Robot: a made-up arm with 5 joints. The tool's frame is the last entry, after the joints.
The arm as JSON. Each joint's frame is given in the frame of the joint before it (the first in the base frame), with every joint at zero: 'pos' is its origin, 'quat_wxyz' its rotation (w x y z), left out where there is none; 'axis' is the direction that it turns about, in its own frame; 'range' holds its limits. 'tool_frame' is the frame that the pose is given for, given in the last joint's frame.
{
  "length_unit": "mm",
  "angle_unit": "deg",
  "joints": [
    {
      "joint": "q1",
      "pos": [
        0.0,
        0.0,
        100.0
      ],
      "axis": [
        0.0,
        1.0,
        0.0
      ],
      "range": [
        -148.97,
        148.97
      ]
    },
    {
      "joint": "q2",
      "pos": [
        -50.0,
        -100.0,
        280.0
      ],
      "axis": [
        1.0,
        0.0,
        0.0
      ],
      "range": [
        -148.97,
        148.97
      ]
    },
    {
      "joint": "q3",
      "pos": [
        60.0,
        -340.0,
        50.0
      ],
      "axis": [
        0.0,
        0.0,
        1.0
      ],
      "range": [
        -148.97,
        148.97
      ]
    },
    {
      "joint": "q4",
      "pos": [
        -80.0,
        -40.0,
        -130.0
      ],
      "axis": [
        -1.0,
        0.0,
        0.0
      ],
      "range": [
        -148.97,
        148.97
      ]
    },
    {
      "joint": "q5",
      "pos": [
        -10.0,
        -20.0,
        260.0
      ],
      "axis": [
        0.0,
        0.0,
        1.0
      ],
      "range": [
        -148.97,
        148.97
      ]
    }
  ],
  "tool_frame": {
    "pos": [
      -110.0,
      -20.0,
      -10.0
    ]
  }
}
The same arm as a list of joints. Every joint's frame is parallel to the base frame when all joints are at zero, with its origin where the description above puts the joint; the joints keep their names.
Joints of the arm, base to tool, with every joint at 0 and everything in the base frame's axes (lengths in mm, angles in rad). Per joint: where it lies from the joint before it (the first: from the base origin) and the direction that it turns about. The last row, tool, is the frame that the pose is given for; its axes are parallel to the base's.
q1: axis 0 1 0 xyz 0 0 100
q2: axis 1 0 0 xyz -50 -100 280
q3: axis 0 0 1 xyz 60 -340 50
q4: axis -1 0 0 xyz -80 -40 -130
q5: axis 0 0 1 xyz -10 -20 260
tool: xyz -110 -20 -10
Joint limits (rad, base to tool): -2.6..2.6 -2.6..2.6 -2.6..2.6 -2.6..2.6 -2.6..2.6

